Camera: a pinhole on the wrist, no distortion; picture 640 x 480 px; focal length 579.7 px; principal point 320.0 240.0 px. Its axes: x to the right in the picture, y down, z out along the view. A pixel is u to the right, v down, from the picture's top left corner.
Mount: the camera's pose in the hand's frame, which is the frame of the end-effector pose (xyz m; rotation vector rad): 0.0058 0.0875 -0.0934 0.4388 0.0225 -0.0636
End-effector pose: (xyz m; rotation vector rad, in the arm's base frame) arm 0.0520 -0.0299 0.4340 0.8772 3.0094 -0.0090
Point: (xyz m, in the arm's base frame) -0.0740 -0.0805 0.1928
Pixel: 431 193
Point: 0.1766 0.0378 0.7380
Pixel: behind the camera
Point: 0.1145 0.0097 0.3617
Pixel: 169 421
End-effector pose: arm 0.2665 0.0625 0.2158 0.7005 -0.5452 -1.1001
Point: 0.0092 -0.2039 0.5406
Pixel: 483 430
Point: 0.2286 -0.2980 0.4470
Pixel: outside the picture
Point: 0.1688 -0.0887 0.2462
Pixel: 540 129
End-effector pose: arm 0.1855 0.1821 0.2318 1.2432 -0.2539 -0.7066
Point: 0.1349 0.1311 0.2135
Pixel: 297 84
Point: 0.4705 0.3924 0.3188
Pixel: behind the camera
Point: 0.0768 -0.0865 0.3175
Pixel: 396 377
